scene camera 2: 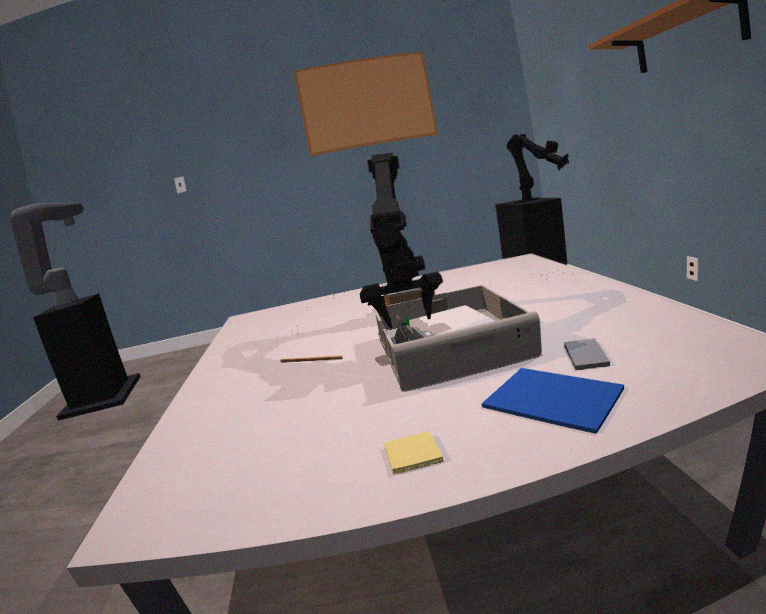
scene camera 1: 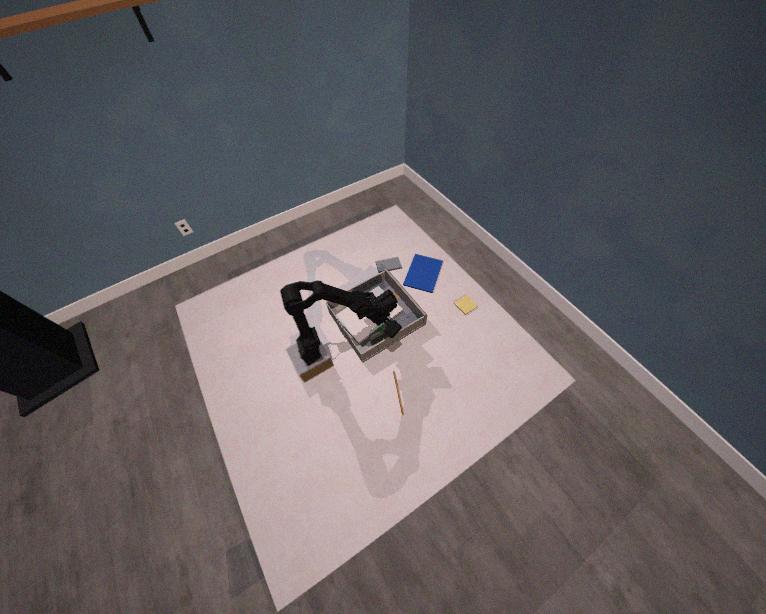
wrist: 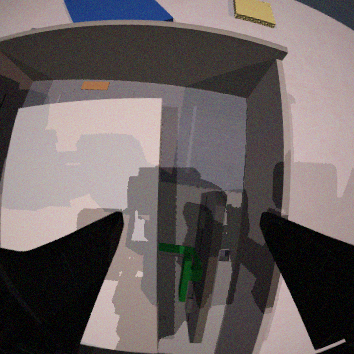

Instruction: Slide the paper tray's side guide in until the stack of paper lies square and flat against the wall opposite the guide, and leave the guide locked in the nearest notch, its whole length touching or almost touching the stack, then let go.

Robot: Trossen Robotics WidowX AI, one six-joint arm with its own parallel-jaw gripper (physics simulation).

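Pixels of known places: gripper, fingertip midpoint: point(scene camera 2: 410, 323) point(scene camera 1: 388, 322) point(wrist: 192, 219); arm's base, origin of the base link: point(scene camera 1: 310, 355).
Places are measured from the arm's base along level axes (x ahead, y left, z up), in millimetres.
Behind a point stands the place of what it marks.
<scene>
The grey paper tray point(scene camera 1: 409, 328) @(x 390, y -159, z -32 mm) point(scene camera 2: 473, 354) @(x 501, y -22, z -41 mm) point(wrist: 150, 55) @(x 478, y -54, z -23 mm) holds a white paper stack point(scene camera 2: 457, 316) @(x 261, y 56, z -42 mm) point(wrist: 100, 120) @(x 418, y -6, z -42 mm). In the wrist view a narrow gap shows between the stack's far left side and the left wall; the near left part is cut off. The dark upright side guide point(wrist: 204, 305) @(x 272, y -98, z -4 mm) stands right of the stack, apart from its right edge. Its green part point(wrist: 185, 282) @(x 291, y -85, z -2 mm) reaches toward that edge. My gripper point(scene camera 2: 409, 321) @(x 331, y -89, z -3 mm) point(wrist: 192, 219) @(x 331, y -89, z -3 mm) is open and empty, low over the tray, with the guide between its fingertips in the wrist view. Shadows obscure the guide's base and notches.
A blue book point(scene camera 1: 423, 273) @(x 676, y 36, z -75 mm) point(scene camera 2: 553, 399) @(x 695, y 31, z -75 mm) point(wrist: 117, 10) @(x 656, y 22, z -75 mm), a grey block point(scene camera 1: 388, 264) @(x 585, y 195, z -73 mm) point(scene camera 2: 586, 353) @(x 596, y 190, z -73 mm) and a yellow pad point(scene camera 1: 466, 305) @(x 687, y -232, z -73 mm) point(scene camera 2: 413, 451) @(x 697, y -226, z -73 mm) point(wrist: 255, 12) @(x 671, y -225, z -73 mm) lie outside the tray. A brown stick point(scene camera 1: 398, 393) @(x 175, y -325, z -76 mm) point(scene camera 2: 311, 358) @(x 184, y -317, z -77 mm) lies beside it. The tray's walls rise around the fingers.
</scene>
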